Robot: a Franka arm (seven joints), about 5 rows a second.
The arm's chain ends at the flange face. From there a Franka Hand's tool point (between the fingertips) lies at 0.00 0.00 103.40 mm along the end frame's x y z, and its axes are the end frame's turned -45 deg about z.
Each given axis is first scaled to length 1.
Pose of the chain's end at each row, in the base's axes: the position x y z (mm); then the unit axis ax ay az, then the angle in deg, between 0 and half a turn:
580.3 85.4 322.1 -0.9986 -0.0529 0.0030 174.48
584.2 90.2 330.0 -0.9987 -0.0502 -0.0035 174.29
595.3 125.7 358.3 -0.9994 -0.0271 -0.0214 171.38
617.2 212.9 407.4 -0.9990 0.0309 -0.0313 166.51
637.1 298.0 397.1 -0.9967 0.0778 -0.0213 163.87
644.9 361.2 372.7 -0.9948 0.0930 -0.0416 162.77
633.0 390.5 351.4 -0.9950 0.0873 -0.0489 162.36
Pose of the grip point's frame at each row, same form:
579.2 95.3 219.2 -0.9022 -0.4310 -0.0157 174.77
584.4 100.5 227.1 -0.9033 -0.4285 -0.0223 174.88
599.3 141.3 256.2 -0.9121 -0.4071 -0.0486 172.98
624.3 236.8 307.1 -0.9327 -0.3530 -0.0740 168.91
643.6 326.3 297.9 -0.9483 -0.3088 -0.0737 166.04
656.1 390.9 274.3 -0.9511 -0.2937 -0.0960 165.91
645.6 420.8 253.3 -0.9486 -0.2988 -0.1041 165.85

